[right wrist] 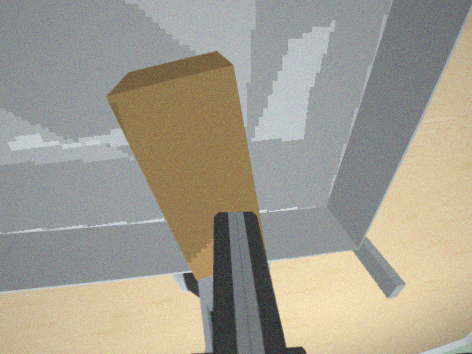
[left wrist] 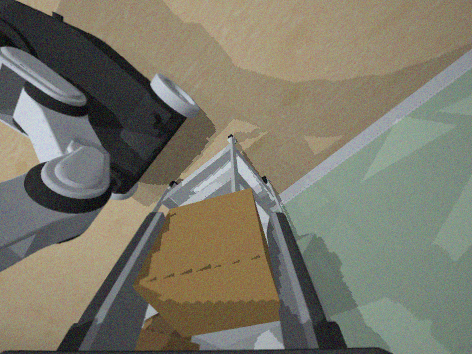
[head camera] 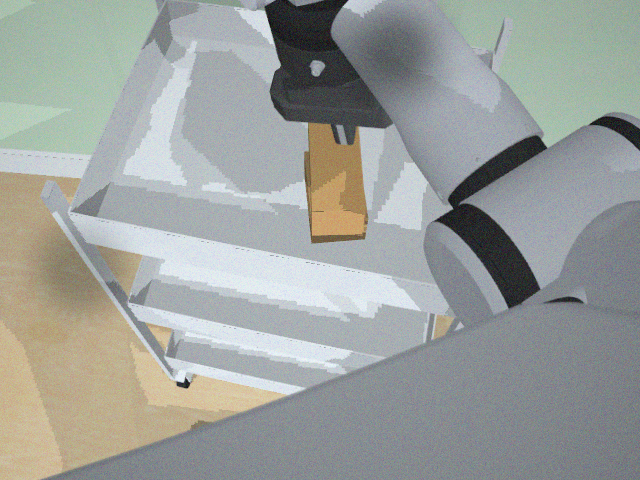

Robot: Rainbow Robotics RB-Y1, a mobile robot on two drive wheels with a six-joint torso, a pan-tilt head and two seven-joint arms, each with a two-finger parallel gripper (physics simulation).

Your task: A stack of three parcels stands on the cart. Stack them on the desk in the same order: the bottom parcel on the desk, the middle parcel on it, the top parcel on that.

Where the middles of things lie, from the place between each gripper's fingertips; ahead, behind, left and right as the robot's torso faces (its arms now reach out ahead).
My right gripper is now 400 mm to the right of the brown cardboard parcel (left wrist: 209,269) and 20 mm below it.
I see the brown cardboard parcel 1 cm to the right of my left hand, 1 cm ahead of it and 1 cm above it.
